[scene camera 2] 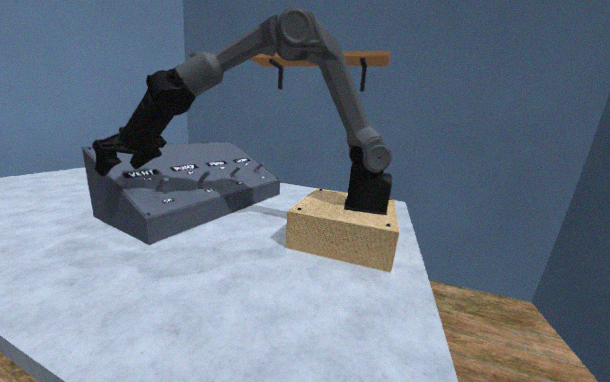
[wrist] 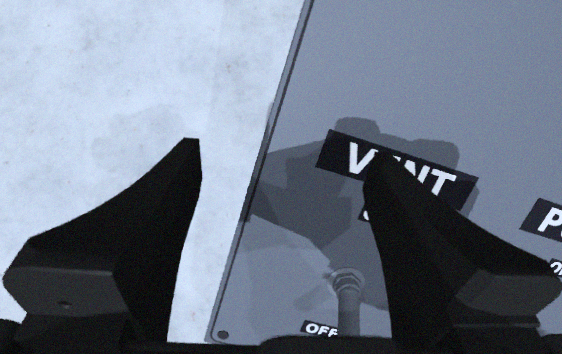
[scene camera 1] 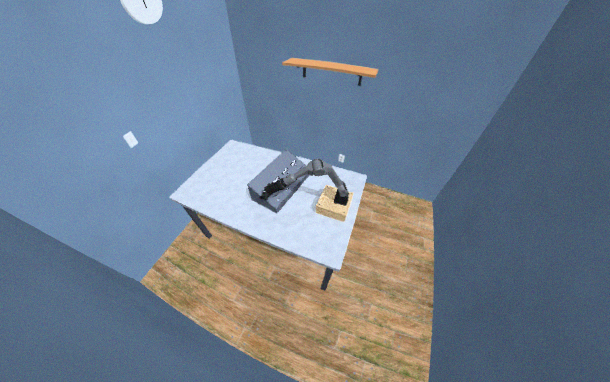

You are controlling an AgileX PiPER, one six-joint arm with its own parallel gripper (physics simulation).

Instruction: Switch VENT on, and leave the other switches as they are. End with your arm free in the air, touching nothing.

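The dark grey switch panel [scene camera 1: 267, 177] [scene camera 2: 200, 150] [wrist: 450, 75] stands on the table. The VENT label [scene camera 2: 141, 173] [wrist: 356, 159] is near its left end. Below it, the VENT switch lever [scene camera 2: 162, 184] [wrist: 349, 310] leans toward the OFF mark [scene camera 2: 168, 200] [wrist: 318, 329]. My gripper [scene camera 2: 120, 167] [wrist: 286, 164] is open and empty, above the panel's left end. In the wrist view, its right finger covers part of the VENT label and the ON mark, and its left finger shows over the table. Contact with the panel cannot be told.
The PUMP switch lever [scene camera 2: 203, 176] and two further levers [scene camera 2: 236, 171] [scene camera 2: 258, 168] stand in a row to the right of VENT. The arm's base stands on a wooden block [scene camera 1: 330, 207] [scene camera 2: 340, 240] on the table [scene camera 1: 210, 175] [scene camera 2: 200, 310]. An orange shelf [scene camera 1: 330, 66] [scene camera 2: 376, 58] is on the wall.
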